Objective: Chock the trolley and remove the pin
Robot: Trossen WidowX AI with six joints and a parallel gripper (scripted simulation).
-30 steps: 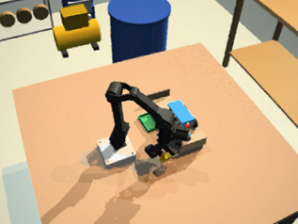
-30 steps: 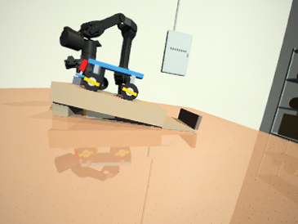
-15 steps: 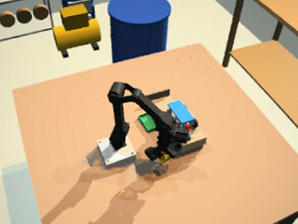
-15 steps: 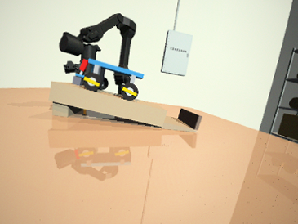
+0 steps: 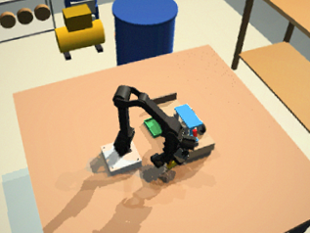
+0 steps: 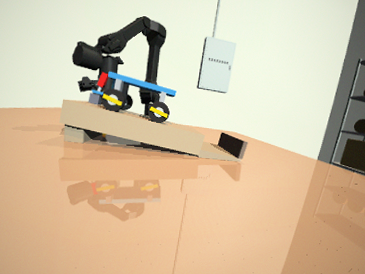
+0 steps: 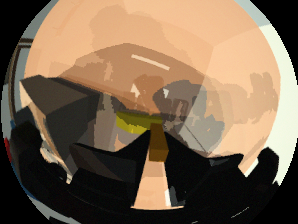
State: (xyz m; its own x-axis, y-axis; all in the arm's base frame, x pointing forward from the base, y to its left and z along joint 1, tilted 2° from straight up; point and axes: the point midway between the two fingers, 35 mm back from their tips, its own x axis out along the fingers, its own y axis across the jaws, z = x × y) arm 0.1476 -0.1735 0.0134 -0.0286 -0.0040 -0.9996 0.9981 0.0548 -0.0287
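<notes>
Right now my gripper tip is 180 mm short of the blue-decked trolley, 100 mm to the right of it and 80 mm below it. Round my gripper tip: yellow chock 20 mm ahead, 10 mm below; red-headed stop pin 140 mm ahead, 100 mm above.
</notes>
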